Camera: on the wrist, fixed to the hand. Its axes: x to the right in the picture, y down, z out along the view.
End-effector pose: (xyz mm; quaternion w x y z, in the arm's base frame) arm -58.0 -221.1 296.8 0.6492 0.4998 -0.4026 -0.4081
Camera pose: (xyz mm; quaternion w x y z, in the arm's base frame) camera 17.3 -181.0 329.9 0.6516 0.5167 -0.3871 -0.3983
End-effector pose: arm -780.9 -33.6 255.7 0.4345 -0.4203 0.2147 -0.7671
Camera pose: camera -819.2 -55.6 175.5 0.4271 -0.4010 0.2158 -0.7812
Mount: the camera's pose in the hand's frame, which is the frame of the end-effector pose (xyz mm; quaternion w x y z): -7.8 48.7 -77.1 0.9997 0.0074 0.0228 -0.0072
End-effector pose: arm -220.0 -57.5 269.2 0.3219 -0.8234 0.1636 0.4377
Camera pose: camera -203.8 -145.5 288.4 0.3273 -0.8319 0.1682 0.4153
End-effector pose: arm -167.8 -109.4 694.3 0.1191 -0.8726 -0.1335 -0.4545
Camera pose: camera -214.2 -181.3 726.7 0.1253 -0.8601 -0.1404 -0.4741
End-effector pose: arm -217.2 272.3 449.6 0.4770 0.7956 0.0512 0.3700
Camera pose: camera -285.2 298.2 505.1 0.4725 0.7901 0.0705 0.3842
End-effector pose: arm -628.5 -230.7 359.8 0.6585 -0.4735 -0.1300 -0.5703
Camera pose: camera -616.8 -290.1 291.2 0.6607 -0.4545 -0.1226 -0.5847
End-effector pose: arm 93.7 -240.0 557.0 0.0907 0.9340 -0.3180 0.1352
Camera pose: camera 42.6 -253.9 631.7 0.0920 0.9336 -0.3081 0.1582
